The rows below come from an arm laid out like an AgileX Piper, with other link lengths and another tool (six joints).
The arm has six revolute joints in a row. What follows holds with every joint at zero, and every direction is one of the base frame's. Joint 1 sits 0.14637 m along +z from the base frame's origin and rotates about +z. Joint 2 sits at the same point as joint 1 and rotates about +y. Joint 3 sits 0.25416 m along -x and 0.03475 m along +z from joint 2 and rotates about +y. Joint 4 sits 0.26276 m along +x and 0.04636 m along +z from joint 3 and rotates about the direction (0.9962, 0, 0.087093). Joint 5 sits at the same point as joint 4 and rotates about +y. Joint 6 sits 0.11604 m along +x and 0.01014 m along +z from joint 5 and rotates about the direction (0.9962, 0, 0.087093). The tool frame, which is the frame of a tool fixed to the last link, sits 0.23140 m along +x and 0.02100 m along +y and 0.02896 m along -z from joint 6; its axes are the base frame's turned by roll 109.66, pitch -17.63 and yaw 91.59 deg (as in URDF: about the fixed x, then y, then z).
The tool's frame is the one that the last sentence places.
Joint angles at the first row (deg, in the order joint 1, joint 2, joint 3, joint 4, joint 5, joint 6):
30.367, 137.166, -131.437, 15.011, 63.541, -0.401
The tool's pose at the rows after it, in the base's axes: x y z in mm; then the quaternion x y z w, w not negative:
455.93, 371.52, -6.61, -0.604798, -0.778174, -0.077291, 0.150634
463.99, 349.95, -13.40, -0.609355, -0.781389, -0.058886, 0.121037
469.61, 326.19, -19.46, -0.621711, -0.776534, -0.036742, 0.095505
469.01, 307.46, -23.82, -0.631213, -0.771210, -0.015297, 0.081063
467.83, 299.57, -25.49, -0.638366, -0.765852, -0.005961, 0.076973
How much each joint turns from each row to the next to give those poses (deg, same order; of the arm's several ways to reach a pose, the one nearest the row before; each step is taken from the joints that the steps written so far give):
0.000, -0.001, 0.059, -2.807, 0.000, 0.058
-0.001, 0.000, 0.001, -4.125, 0.686, 0.342
0.001, 0.001, -0.002, -4.355, 1.319, 1.663
0.000, -0.001, 0.002, -2.922, 1.776, 1.260
0.000, 0.004, -0.007, -1.203, 0.920, 1.032

